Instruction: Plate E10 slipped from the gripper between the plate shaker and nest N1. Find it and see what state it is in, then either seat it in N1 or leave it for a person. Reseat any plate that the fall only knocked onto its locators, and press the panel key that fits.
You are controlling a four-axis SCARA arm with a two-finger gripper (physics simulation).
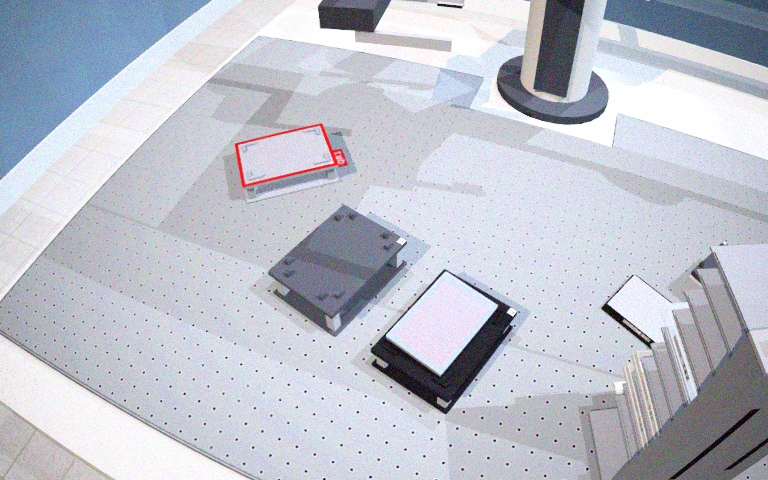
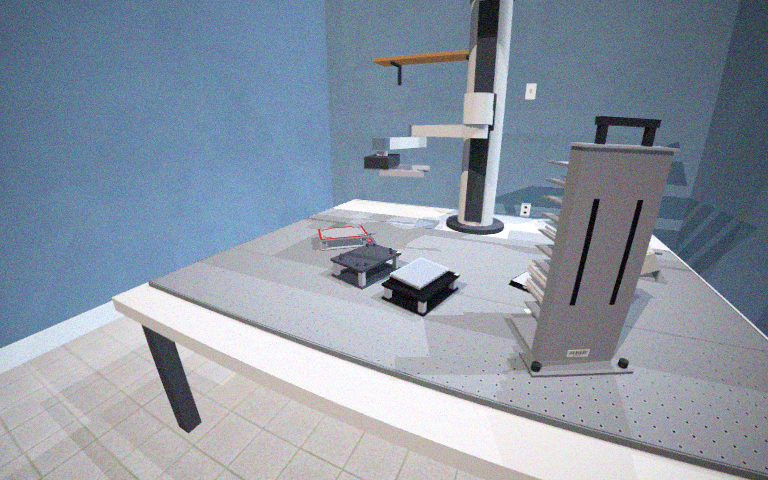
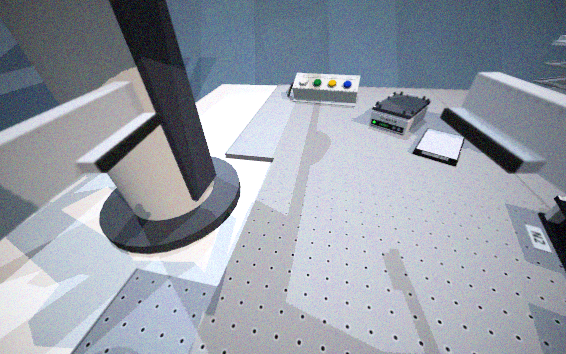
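Seen in the pictures: gripper, fingertip midpoint: (image 1: 458, 21) (image 2: 426, 171) (image 3: 296, 98); arm's base, link origin: (image 1: 552, 90) (image 2: 474, 225) (image 3: 178, 197).
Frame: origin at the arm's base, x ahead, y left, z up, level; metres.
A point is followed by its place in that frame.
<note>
My gripper (image 1: 454, 24) {y -0.151, x 0.264, z 0.258 m} (image 2: 425, 169) {y -0.151, x 0.264, z 0.258 m} (image 3: 296, 98) {y -0.151, x 0.264, z 0.258 m} is open and empty, high above the back of the table. Nest N1 (image 1: 334, 257) {y -0.202, x 0.642, z 0.066 m} (image 2: 365, 257) {y -0.194, x 0.654, z 0.066 m} is dark grey and bears no plate. A pale plate (image 1: 441, 322) {y -0.026, x 0.694, z 0.075 m} (image 2: 420, 273) {y -0.020, x 0.703, z 0.074 m} lies on black nest N2 (image 1: 472, 353) {y 0.023, x 0.712, z 0.055 m} (image 3: 556, 235) {y 0.013, x 0.622, z 0.018 m}; whether it sits fully down is unclear. The plate shaker (image 3: 401, 106) {y 0.367, x 0.463, z 0.068 m} has an empty dark top and a green display. A white-topped flat slab with a black edge (image 1: 637, 302) {y 0.232, x 0.530, z 0.027 m} (image 3: 441, 144) {y 0.247, x 0.539, z 0.027 m} lies near it; I cannot tell whether it is plate E10. The panel (image 3: 325, 94) {y 0.517, x 0.254, z 0.044 m} carries white, green, yellow and blue keys.
A red-outlined stand (image 1: 286, 155) {y -0.385, x 0.462, z 0.053 m} (image 2: 342, 232) {y -0.389, x 0.461, z 0.053 m} is empty, beyond N1. A tall rack (image 1: 690, 430) {y 0.246, x 0.840, z 0.258 m} (image 2: 583, 169) {y 0.255, x 0.846, z 0.351 m} with several shelves stands at the right. The arm's column (image 1: 557, 50) {y 0.001, x 0.077, z 0.143 m} (image 2: 478, 186) {y 0.011, x 0.077, z 0.187 m} (image 3: 150, 185) {y -0.066, x 0.035, z 0.095 m} rises at the back. A wooden shelf (image 2: 421, 57) is on the wall.
</note>
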